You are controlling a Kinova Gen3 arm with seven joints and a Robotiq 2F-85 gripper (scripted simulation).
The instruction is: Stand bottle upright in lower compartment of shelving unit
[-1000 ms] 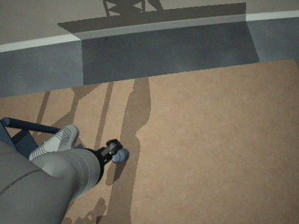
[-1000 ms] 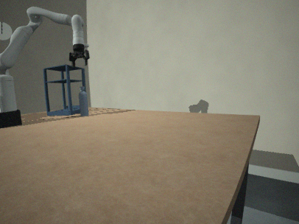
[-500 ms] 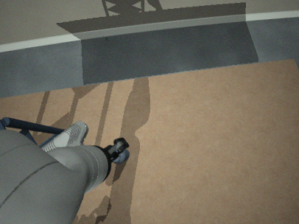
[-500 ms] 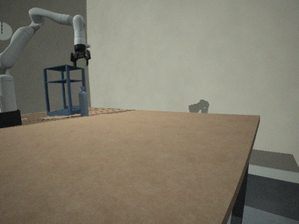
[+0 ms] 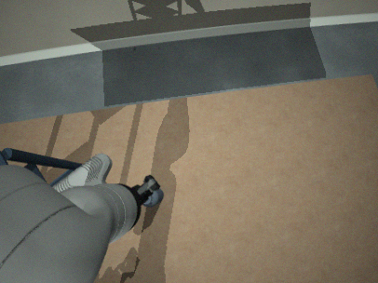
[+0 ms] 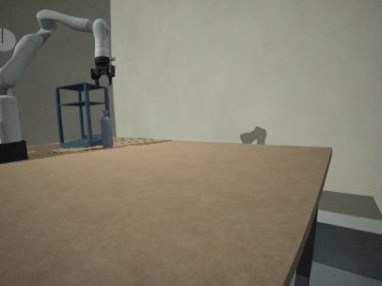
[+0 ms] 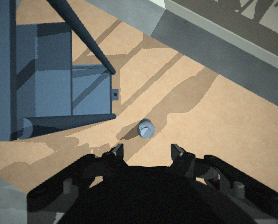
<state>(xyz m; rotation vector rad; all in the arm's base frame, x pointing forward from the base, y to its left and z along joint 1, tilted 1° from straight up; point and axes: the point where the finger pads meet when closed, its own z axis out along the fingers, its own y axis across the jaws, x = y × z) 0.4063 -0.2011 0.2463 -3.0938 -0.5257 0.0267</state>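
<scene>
Right now my hand is 21 cm above the pale blue bottle. Also, from my hand: shelving unit: 29 cm to the left, 15 cm below, 5 cm ahead.
</scene>
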